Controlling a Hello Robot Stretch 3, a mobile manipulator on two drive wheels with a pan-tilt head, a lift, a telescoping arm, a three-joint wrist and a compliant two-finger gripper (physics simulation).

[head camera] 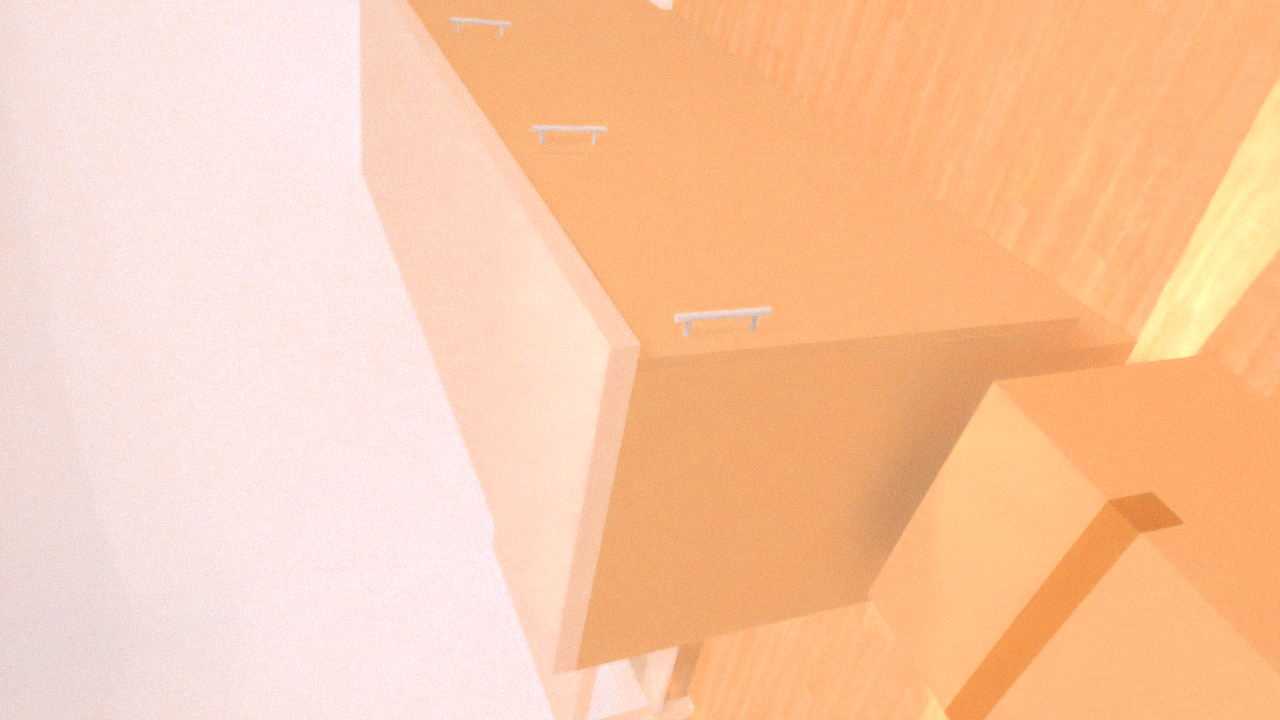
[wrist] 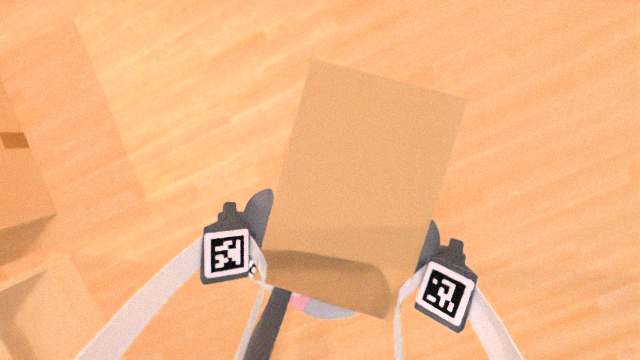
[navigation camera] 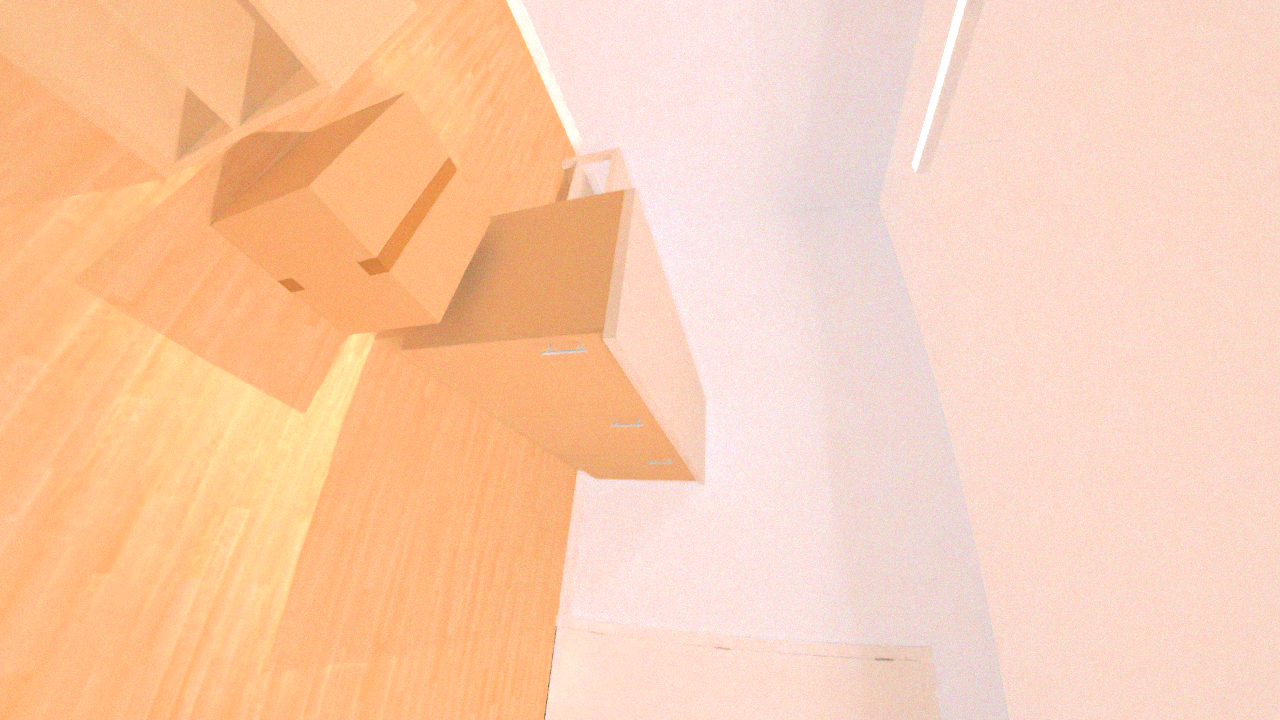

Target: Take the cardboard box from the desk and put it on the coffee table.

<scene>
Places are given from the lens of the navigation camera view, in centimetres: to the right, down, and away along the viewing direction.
cardboard box [navigation camera: 367, 220]: -65, -33, 89
wooden cabinet [navigation camera: 563, 327]: -21, -9, 111
pale wooden shelf frame [navigation camera: 173, 89]: -105, -61, 73
The marked spots on the wooden cabinet and the pale wooden shelf frame are 106 cm apart.
</scene>
